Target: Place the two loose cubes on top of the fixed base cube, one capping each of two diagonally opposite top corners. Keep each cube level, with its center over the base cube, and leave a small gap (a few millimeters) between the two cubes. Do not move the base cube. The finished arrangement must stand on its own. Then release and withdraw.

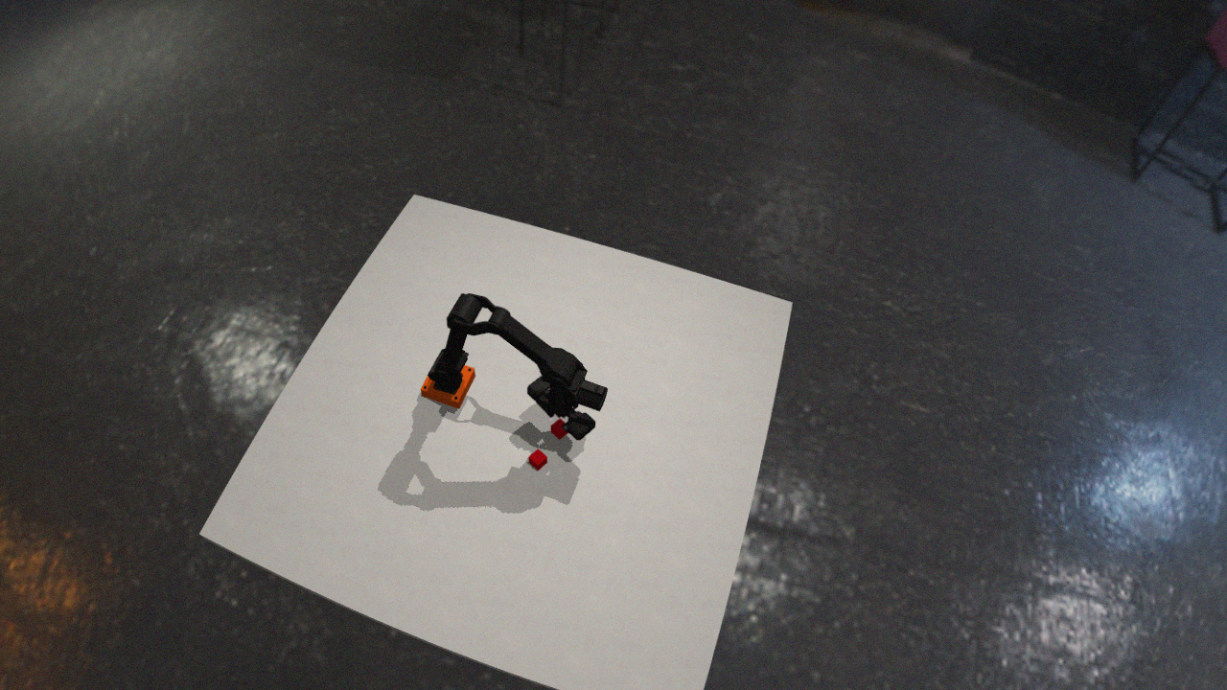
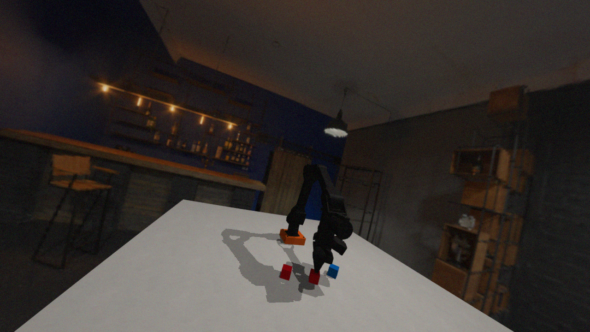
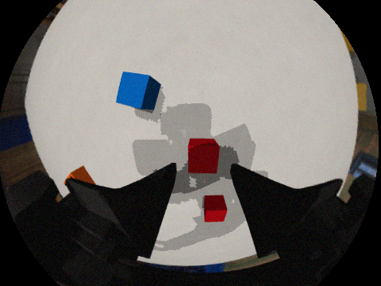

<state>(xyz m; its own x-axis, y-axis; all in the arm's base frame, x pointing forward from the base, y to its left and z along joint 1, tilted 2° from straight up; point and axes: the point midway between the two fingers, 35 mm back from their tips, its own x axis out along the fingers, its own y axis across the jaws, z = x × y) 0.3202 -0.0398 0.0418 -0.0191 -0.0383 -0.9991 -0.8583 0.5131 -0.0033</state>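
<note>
My gripper tip is now 110 mm to the right of the blue base cube, 30 mm above it and 20 mm past it.
</note>
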